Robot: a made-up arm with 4 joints.
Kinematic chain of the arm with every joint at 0, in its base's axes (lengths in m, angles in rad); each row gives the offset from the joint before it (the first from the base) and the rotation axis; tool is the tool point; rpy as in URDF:
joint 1: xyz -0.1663 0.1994 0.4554 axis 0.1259 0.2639 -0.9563
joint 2: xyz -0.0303 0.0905 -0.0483 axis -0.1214 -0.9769 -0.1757
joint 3: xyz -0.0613 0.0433 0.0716 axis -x
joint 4: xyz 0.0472 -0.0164 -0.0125 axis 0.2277 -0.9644 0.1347
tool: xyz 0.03 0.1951 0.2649 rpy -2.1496 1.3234 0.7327
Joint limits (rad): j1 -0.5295..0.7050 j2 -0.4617..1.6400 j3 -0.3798..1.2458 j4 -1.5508..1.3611
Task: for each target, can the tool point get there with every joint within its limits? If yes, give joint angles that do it. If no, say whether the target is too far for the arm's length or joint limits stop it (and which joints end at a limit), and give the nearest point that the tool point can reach.
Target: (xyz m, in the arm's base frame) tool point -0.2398 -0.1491 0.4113
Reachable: no: joint limits stop it (at a limit: joint 1, joint 3, joint 4) | nearest point 0.0387 0.1009 0.4757 | short by 0.380 m
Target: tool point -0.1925 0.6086 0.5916
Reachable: yes | joints -0.2280 -0.2515 0.4321 -0.1810
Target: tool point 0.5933 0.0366 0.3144
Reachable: no: too far | nearest point 0.2233 0.2866 0.4578 | short by 0.469 m
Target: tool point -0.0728 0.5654 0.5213
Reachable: yes | joints -0.0812 1.1333 1.1112 -0.5117
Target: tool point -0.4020 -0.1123 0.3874
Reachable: no: joint limits stop it (at a limit: joint 1, joint 3, joint 4) | nearest point -0.5939 0.1872 0.4232 | short by 0.357 m
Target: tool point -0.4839 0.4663 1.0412
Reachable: no: too far | nearest point -0.3592 0.3924 0.7507 | short by 0.325 m
